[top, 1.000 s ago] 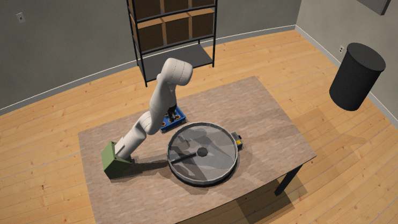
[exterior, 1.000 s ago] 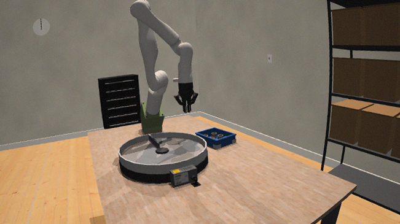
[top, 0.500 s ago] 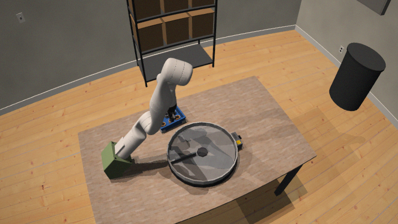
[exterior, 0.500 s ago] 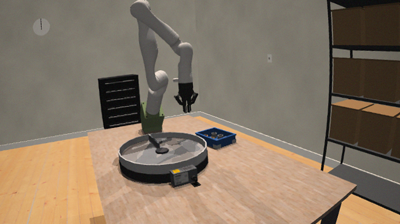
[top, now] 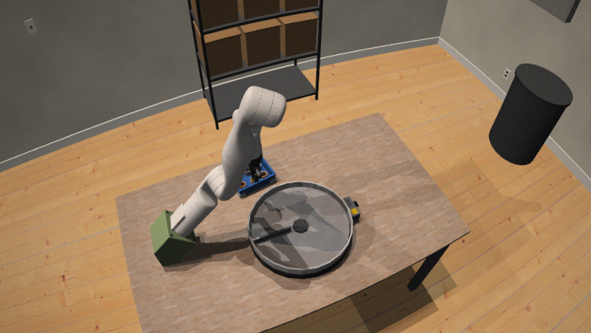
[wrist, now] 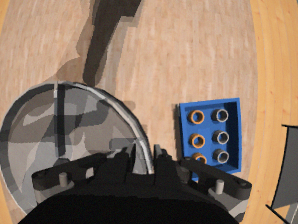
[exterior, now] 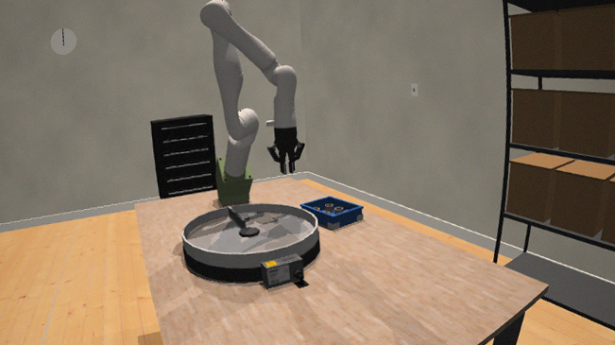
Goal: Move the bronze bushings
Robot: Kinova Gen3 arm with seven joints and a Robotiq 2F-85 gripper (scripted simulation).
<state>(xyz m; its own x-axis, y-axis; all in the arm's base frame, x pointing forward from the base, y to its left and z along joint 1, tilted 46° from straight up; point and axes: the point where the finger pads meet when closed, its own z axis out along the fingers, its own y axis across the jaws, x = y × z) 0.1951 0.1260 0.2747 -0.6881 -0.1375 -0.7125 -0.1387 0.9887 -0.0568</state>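
My gripper is now 10 mm past the blue crate, 160 mm to the right of it and 190 mm above it. Round my hand: turntable: 160 mm ahead, 170 mm to the right, 160 mm below; grey turntable disc: 150 mm ahead, 170 mm to the right, 160 mm below.
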